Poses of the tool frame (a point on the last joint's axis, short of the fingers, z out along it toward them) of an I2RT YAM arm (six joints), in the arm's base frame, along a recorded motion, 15 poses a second.
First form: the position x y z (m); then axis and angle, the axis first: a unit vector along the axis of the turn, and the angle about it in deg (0 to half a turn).
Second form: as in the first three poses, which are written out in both.
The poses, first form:
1: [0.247 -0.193 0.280 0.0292 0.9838 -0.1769 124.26]
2: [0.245 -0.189 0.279 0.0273 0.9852 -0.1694 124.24]
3: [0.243 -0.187 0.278 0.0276 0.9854 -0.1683 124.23]
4: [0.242 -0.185 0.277 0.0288 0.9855 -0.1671 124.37]
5: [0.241 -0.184 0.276 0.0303 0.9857 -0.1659 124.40]
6: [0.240 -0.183 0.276 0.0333 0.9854 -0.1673 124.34]
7: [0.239 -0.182 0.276 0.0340 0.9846 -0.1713 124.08]
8: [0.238 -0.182 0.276 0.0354 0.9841 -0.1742 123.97]
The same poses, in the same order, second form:
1: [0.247 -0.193 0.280 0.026 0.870 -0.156 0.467]
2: [0.245 -0.189 0.279 0.024 0.871 -0.150 0.468]
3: [0.243 -0.187 0.278 0.024 0.871 -0.149 0.468]
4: [0.242 -0.185 0.277 0.025 0.872 -0.148 0.467]
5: [0.241 -0.184 0.276 0.027 0.872 -0.147 0.466]
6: [0.240 -0.183 0.276 0.029 0.871 -0.148 0.467]
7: [0.239 -0.182 0.276 0.030 0.870 -0.151 0.469]
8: [0.238 -0.182 0.276 0.031 0.869 -0.154 0.470]
